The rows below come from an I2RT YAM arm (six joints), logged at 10 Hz.
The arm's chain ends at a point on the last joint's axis. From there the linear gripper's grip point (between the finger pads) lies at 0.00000 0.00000 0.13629 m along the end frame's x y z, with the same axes.
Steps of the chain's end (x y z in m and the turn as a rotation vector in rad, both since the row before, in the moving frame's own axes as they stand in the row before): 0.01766, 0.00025, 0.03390, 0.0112, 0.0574, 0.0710; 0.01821, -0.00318, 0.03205, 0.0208, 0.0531, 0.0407; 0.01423, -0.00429, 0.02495, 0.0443, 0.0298, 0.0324; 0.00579, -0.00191, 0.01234, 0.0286, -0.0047, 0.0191; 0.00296, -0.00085, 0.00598, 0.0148, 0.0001, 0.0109; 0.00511, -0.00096, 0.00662, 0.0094, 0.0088, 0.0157; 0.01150, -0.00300, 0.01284, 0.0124, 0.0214, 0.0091; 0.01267, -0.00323, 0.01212, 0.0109, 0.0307, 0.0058
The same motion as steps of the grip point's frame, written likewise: 0.02553, -0.00100, 0.03367, 0.0112, 0.0574, 0.0710; 0.02550, -0.00587, 0.03183, 0.0208, 0.0531, 0.0407; 0.01839, -0.01026, 0.02476, 0.0443, 0.0298, 0.0324; 0.00519, -0.00581, 0.01228, 0.0286, -0.0047, 0.0191; 0.00298, -0.00287, 0.00597, 0.0148, 0.0001, 0.0109; 0.00632, -0.00223, 0.00661, 0.0094, 0.0088, 0.0157; 0.01442, -0.00468, 0.01280, 0.0124, 0.0214, 0.0091; 0.01686, -0.00470, 0.01205, 0.0109, 0.0307, 0.0058
